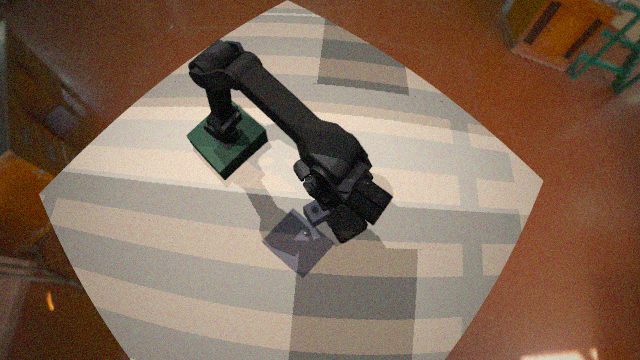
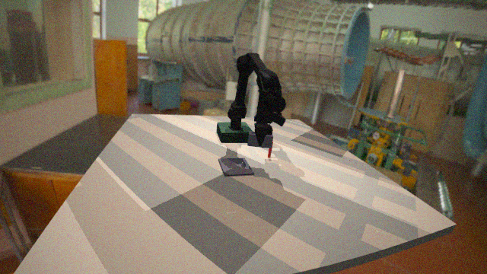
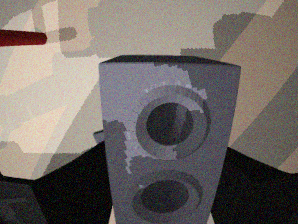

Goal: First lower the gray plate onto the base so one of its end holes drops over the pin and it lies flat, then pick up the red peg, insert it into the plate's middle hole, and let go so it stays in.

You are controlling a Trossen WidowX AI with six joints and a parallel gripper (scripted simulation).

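My gripper tip is now 10 cm above the base, 7 cm to the left of it and 2 cm past it. Also, from my gripper tip: red peg (11 cm to the left, 8 cm behind, 7 cm below); then gray plate (3 cm above).
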